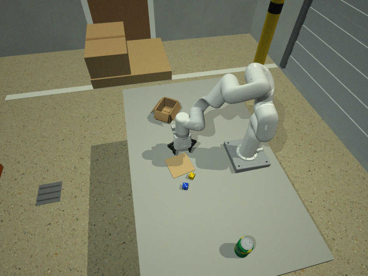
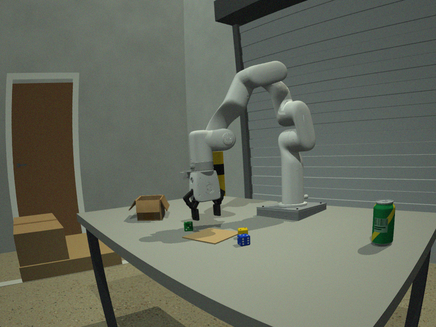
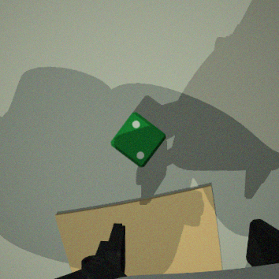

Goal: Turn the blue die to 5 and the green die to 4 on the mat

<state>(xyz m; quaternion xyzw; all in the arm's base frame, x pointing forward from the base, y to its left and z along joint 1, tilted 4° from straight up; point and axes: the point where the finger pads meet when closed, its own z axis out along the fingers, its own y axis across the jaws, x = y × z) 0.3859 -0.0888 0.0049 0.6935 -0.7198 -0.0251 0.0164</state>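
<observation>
Now: hand 20 mm past the yellow die, 150 mm to the right of it and 50 mm above it. Round my hand: green die: 30 mm ahead, 70 mm to the right, 50 mm below; cardboard mat: 30 mm ahead, 50 mm to the left, 60 mm below; blue die: 30 mm ahead, 210 mm to the left, 50 mm below.
</observation>
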